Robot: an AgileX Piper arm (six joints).
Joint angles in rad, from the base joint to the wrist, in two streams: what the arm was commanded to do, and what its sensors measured. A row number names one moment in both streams.
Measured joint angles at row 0:
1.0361, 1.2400, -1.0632, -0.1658, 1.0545, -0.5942
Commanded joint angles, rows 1 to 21:
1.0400, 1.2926, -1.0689, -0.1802, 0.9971, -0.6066
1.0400, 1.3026, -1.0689, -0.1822, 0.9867, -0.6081
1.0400, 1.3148, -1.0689, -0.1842, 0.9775, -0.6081
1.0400, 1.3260, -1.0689, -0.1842, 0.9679, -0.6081
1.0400, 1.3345, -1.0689, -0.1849, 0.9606, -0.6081
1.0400, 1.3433, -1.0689, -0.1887, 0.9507, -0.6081
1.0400, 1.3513, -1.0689, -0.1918, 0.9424, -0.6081
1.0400, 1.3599, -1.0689, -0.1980, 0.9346, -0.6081
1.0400, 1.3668, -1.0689, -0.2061, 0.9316, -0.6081
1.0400, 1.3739, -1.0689, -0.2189, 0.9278, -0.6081
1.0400, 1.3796, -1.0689, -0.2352, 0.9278, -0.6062
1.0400, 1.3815, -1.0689, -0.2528, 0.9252, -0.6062
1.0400, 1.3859, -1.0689, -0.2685, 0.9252, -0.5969
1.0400, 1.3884, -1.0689, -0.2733, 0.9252, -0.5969
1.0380, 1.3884, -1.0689, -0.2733, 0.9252, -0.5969
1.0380, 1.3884, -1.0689, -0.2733, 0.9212, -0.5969
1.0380, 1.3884, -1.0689, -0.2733, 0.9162, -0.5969
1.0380, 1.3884, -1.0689, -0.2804, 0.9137, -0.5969
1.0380, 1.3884, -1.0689, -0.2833, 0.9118, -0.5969
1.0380, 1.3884, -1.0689, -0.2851, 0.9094, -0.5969
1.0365, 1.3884, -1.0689, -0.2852, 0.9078, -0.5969
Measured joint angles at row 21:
1.0385, 1.3888, -1.0632, -0.2706, 0.9227, -0.5960
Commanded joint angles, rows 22 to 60:
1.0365, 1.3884, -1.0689, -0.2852, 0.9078, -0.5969
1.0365, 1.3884, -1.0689, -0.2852, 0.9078, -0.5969
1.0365, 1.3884, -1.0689, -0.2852, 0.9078, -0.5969
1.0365, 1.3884, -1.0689, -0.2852, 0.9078, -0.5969
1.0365, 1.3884, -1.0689, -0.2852, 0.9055, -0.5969
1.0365, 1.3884, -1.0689, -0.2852, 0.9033, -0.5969
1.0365, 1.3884, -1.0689, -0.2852, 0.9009, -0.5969
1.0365, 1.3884, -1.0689, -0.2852, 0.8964, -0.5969
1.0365, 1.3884, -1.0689, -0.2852, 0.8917, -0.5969
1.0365, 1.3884, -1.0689, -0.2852, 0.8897, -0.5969
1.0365, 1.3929, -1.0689, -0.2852, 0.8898, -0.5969
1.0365, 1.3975, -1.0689, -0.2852, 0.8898, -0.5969
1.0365, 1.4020, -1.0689, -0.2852, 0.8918, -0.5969
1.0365, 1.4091, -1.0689, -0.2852, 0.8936, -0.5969
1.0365, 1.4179, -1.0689, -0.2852, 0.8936, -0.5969
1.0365, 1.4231, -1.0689, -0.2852, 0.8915, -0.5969
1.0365, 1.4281, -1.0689, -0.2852, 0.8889, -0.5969
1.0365, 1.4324, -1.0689, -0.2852, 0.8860, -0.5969
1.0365, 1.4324, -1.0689, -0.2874, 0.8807, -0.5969
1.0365, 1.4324, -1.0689, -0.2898, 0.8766, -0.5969
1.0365, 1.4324, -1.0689, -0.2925, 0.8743, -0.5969
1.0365, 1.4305, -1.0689, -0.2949, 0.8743, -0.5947
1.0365, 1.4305, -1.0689, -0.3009, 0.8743, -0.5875
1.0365, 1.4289, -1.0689, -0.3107, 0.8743, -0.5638
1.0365, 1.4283, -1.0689, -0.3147, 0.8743, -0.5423
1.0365, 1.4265, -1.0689, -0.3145, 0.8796, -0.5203
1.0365, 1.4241, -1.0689, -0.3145, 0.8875, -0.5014
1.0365, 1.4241, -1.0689, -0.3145, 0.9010, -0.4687
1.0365, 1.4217, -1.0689, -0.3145, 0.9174, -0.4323
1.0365, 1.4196, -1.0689, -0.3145, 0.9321, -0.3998
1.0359, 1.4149, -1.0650, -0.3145, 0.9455, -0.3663
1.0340, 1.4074, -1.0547, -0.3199, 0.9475, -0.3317
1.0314, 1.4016, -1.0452, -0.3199, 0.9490, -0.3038
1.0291, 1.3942, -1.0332, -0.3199, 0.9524, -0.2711
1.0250, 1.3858, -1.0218, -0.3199, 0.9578, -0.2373
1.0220, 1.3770, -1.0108, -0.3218, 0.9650, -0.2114
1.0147, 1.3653, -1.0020, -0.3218, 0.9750, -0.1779
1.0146, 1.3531, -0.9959, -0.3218, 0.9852, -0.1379
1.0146, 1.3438, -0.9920, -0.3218, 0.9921, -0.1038
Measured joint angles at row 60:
1.0285, 1.3877, -1.0157, -0.3014, 0.9585, -0.2396
